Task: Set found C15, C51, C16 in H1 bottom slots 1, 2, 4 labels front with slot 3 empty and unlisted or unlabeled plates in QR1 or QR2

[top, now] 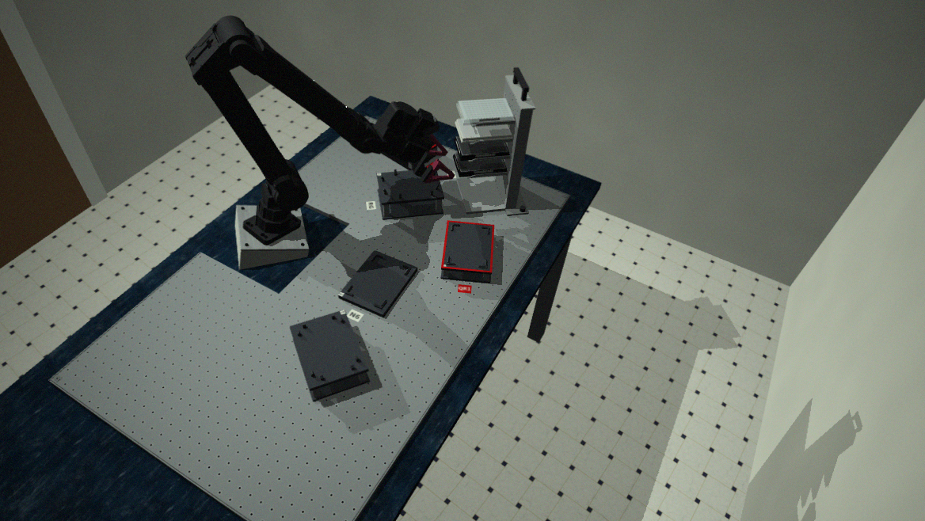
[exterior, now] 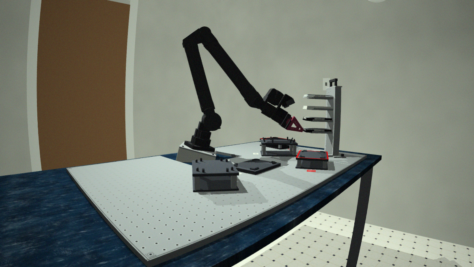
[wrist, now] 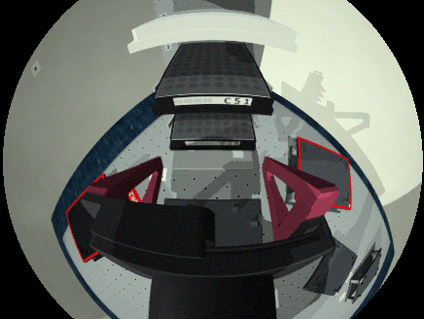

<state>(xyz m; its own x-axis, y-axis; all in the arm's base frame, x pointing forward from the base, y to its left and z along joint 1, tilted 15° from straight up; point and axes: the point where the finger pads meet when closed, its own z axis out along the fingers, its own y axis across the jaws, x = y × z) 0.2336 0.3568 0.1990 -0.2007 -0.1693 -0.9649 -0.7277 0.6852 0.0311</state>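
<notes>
Right now my hand is 7 cm past the raised regrip nest RG, 7 cm to the left of it and 6 cm above it. The rest, counted from my hand: quarantine nest QR1 (17 cm ahead, 14 cm to the right, 8 cm below); plate hotel H1 (11 cm ahead, 12 cm to the left, 4 cm above); quarantine nest QR2 (22 cm behind, 10 cm to the left, 8 cm below).
</notes>
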